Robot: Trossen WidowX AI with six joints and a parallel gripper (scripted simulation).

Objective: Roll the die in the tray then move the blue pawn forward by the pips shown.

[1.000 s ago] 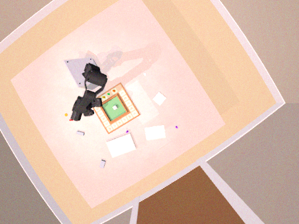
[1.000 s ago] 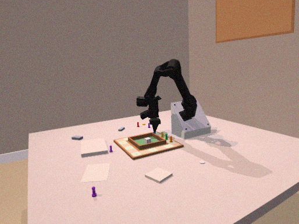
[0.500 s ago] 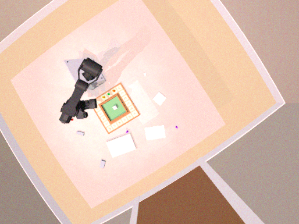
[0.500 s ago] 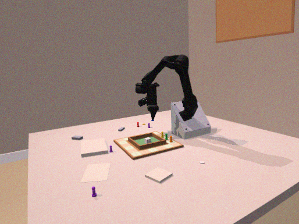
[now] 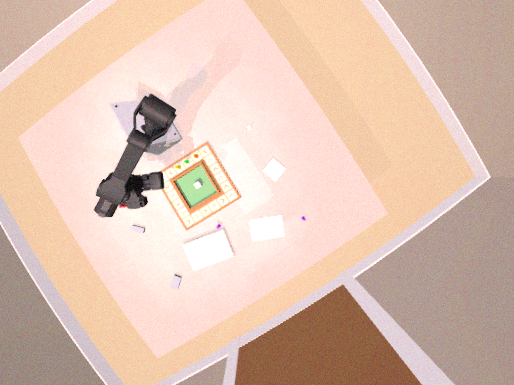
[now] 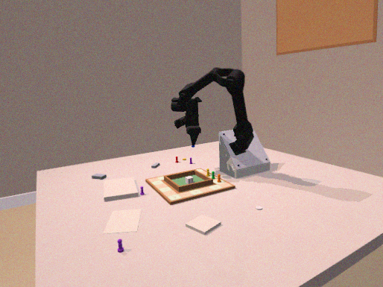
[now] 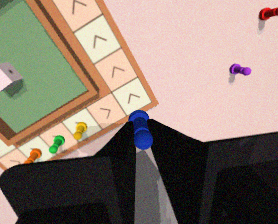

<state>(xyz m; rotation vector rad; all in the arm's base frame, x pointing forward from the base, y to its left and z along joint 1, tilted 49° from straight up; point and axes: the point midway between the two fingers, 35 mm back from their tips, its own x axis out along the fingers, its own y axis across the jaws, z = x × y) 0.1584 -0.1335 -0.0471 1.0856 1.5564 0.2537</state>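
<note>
Right now my gripper tip is 11 cm short of the green tray, 11 cm to the right of it and 13 cm above it. Also, from my gripper tip: blue pawn (1 cm above); then yellow pawn (1 cm behind, 10 cm to the left, 11 cm below); then green pawn (1 cm behind, 14 cm to the left, 11 cm below).
</note>
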